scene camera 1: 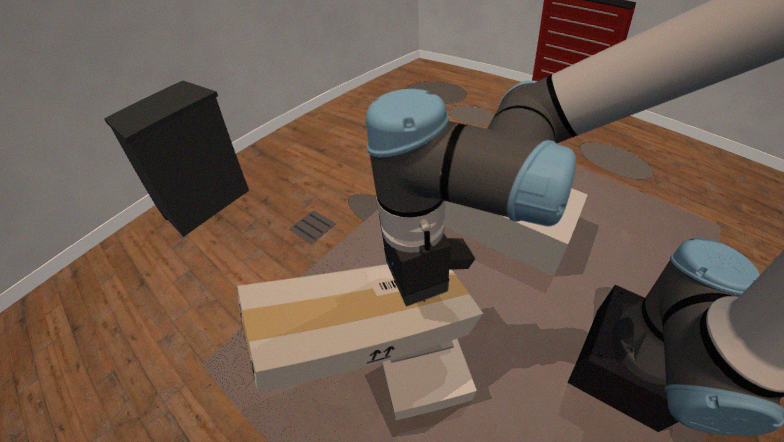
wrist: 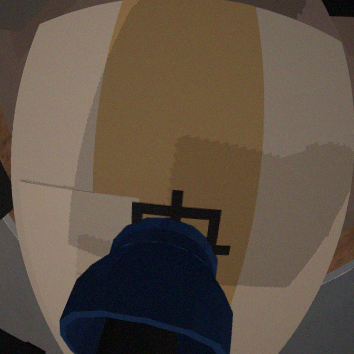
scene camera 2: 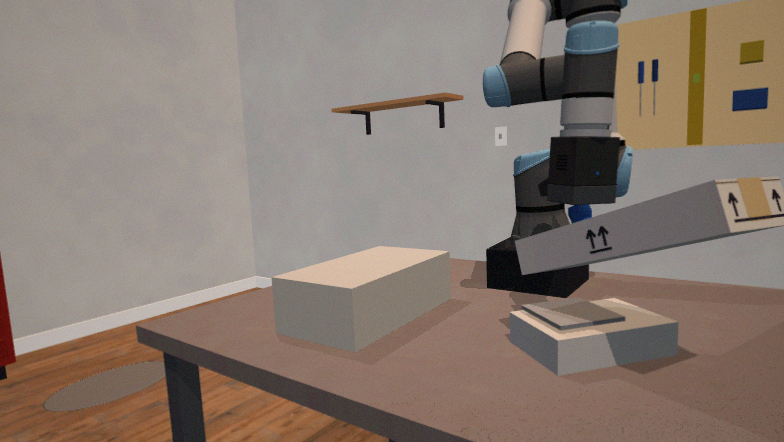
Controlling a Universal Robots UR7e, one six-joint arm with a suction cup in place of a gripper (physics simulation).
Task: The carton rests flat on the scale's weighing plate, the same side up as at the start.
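Frame: origin at the arm's base, x ahead, y left, z up, level; millimetres.
Where they show: hand, its tool point: (wrist: pixel 160 231); arm's base, origin of its link: (scene camera 1: pixel 651 345).
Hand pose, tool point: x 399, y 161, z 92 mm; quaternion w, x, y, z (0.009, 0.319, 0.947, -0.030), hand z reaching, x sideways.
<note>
Things, the pixels of their top centre, and the offset from my tool point. Level surfaces: height alone.
- cream scale, centre of its top: (scene camera 2: pixel 589 307) (scene camera 1: pixel 419 343) dy +15, dx -15, dz -130 mm
- large cream block, centre of its top: (scene camera 2: pixel 368 263) (scene camera 1: pixel 510 189) dy -425, dx -13, dz -86 mm
- table, height of its surface: dz -200 mm
The long white carton (scene camera 1: pixel 318 345) (scene camera 2: pixel 658 231) (wrist: pixel 305 95) with a tan tape strip hangs on my suction gripper (scene camera 1: pixel 422 300) (scene camera 2: pixel 580 214) (wrist: pixel 167 225). The blue cup is on its top near one end, on the tape beside the label. The carton is tilted: in scene camera 2 its left end is low and its long right part slants up. Its printed arrows point upward. The cream scale (scene camera 1: pixel 430 384) (scene camera 2: pixel 645 343) stands below, apart from the carton. Its grey weighing plate (scene camera 2: pixel 576 314) is bare; in scene camera 1 the carton hides most of it.
A large cream block (scene camera 1: pixel 540 249) (scene camera 2: pixel 318 307) stands on the table (scene camera 2: pixel 384 384), left of the scale in scene camera 2. The arm's black base (scene camera 1: pixel 609 351) (scene camera 2: pixel 505 274) stands behind. A black cabinet (scene camera 1: pixel 186 164) and a red drawer cabinet (scene camera 1: pixel 581 32) are farther away.
</note>
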